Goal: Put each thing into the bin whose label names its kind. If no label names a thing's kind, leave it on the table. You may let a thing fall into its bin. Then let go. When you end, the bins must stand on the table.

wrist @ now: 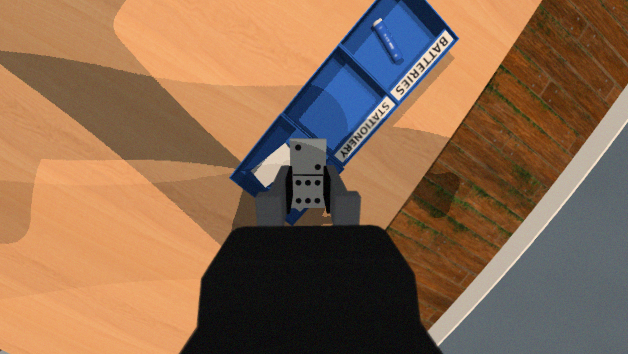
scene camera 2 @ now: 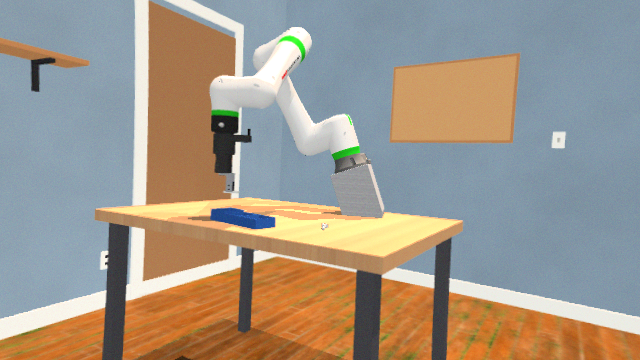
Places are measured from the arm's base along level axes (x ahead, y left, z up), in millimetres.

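Pixels of known places: gripper, fingertip midpoint: (wrist: 307, 179) (scene camera 2: 230, 191); arm's base, link origin: (scene camera 2: 351, 169).
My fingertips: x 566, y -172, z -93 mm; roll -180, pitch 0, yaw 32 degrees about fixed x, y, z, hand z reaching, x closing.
For each thing: its top centre in the pictures, then the offset to it from my fingertips. "spot": a spot on its surface instead. Level surfaces: height alone.
- white domino, top centre: (wrist: 308, 175) 2 mm back, 4 mm left, 3 mm up
- blue bin row, surface spot: (wrist: 366, 71) spot: 2 mm ahead, 104 mm left, 72 mm down
- BATTERIES label, top centre: (wrist: 421, 65) 45 mm ahead, 140 mm left, 76 mm down
- blue battery, top centre: (wrist: 389, 38) 5 mm ahead, 147 mm left, 87 mm down
- STATIONERY label, top centre: (wrist: 364, 130) 33 mm ahead, 57 mm left, 76 mm down
- white thing, top centre: (wrist: 274, 165) 26 mm back, 27 mm right, 90 mm down
- wooden table, surface height: 104 mm down
My gripper (scene camera 2: 229, 190) (wrist: 307, 179) is shut on a white domino (wrist: 308, 156) with black dots, held high above the blue bin row (scene camera 2: 242, 219) (wrist: 366, 71). In the wrist view, the domino overlaps the row's third compartment and part of the middle one. The end compartment has a BATTERIES label (wrist: 421, 65) and holds a blue battery (wrist: 388, 41). The middle compartment has a STATIONERY label (wrist: 365, 130). The third compartment holds a white thing (wrist: 271, 167), partly hidden; its label is hidden by the gripper and domino.
Small light grey things (scene camera 2: 324, 226) lie on the wooden table (scene camera 2: 400, 235), right of the bin row in the scene view; they are too small to tell apart. The arm's slanted grey base mount (scene camera 2: 357, 192) stands at the table's back right. The bin row lies near a table edge.
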